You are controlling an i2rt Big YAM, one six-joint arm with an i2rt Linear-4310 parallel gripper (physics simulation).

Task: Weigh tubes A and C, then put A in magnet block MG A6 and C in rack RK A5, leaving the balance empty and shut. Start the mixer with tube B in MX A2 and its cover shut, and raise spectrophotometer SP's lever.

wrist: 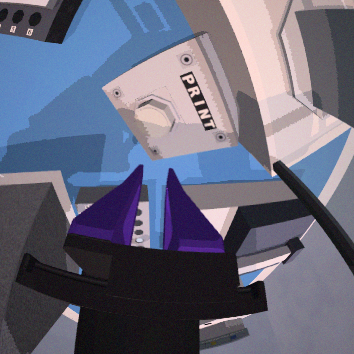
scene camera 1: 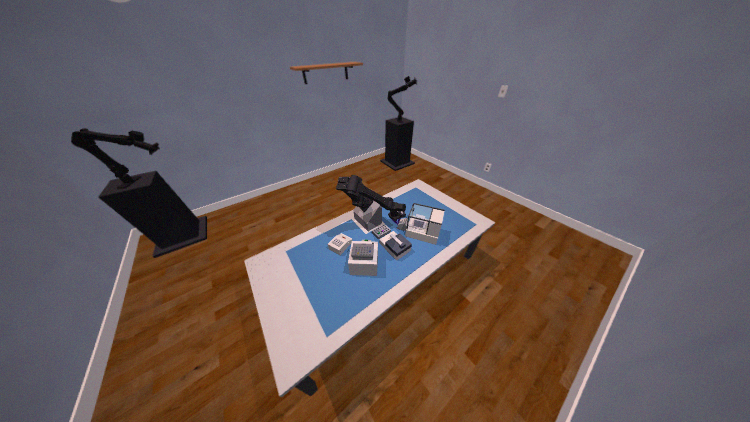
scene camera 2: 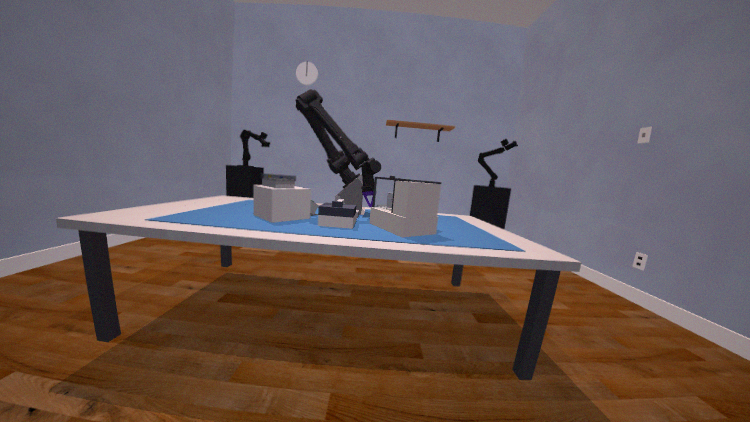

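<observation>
My gripper has its purple fingers nearly together, with a narrow gap and nothing held. The tips are beside the button box marked PRINT, next to the balance. A holed rack shows partly between and behind the fingers; one pale tube cap is visible there. A device with a dark top stands beside the rack. The coloured tube caps are not visible in the wrist view, where the gripper covers part of the rack.
A white box carries a grey block. A small white keypad-like unit stands beside it. A dark numbered block shows at the wrist view's upper left. The balance's black-edged frame reaches near the gripper's right side.
</observation>
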